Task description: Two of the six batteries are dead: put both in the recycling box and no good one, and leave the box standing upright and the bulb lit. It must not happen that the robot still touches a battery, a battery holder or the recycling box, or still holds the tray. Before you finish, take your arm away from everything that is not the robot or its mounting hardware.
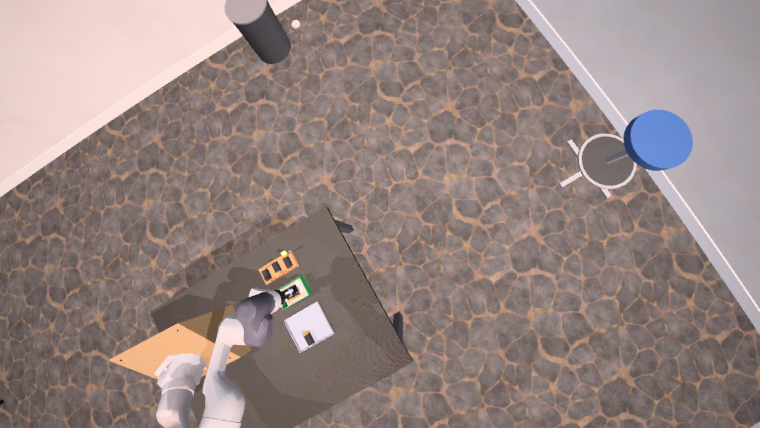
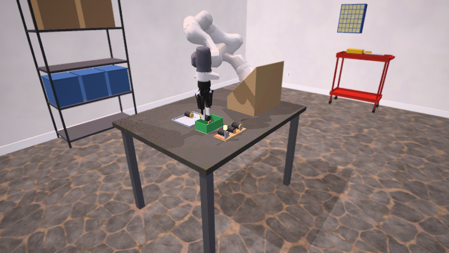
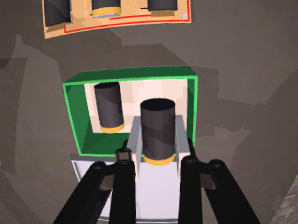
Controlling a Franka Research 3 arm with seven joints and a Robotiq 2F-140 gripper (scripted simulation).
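Right now the green recycling box is 30 mm behind my hand and 90 mm below it. Also, from my hand: white tray 70 mm behind, 180 mm to the right, 100 mm below; bulb 50 mm ahead, 180 mm to the left, 30 mm below.
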